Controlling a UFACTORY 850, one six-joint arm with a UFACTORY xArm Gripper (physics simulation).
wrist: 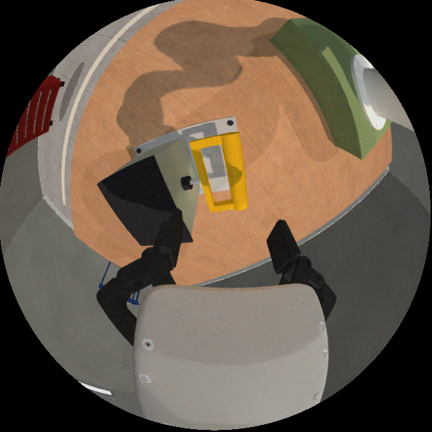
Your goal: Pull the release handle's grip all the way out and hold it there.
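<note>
The release handle's yellow grip (235, 172) is a rectangular frame with a thick outer bar, near the middle of the view. A short rod with a black collar (186, 183) joins it to the side of a housing (142, 190) with a black top and grey-green side. The housing stands on a light grey base plate (175, 137) with dark bolts. My gripper (229, 226) is open and empty. Its fingertips show below the grip in the view, the left one overlapping the housing's near corner, the right one to the right of the grip. Whether the left finger touches the housing I cannot tell.
A green block (320, 85) with a white round part (369, 92) lies at the upper right of the wooden table top (265, 185). A red slatted object (35, 115) is at the far left. Blue thin bars (105, 275) show below the table's edge at the lower left. An arm-shaped shadow crosses the table.
</note>
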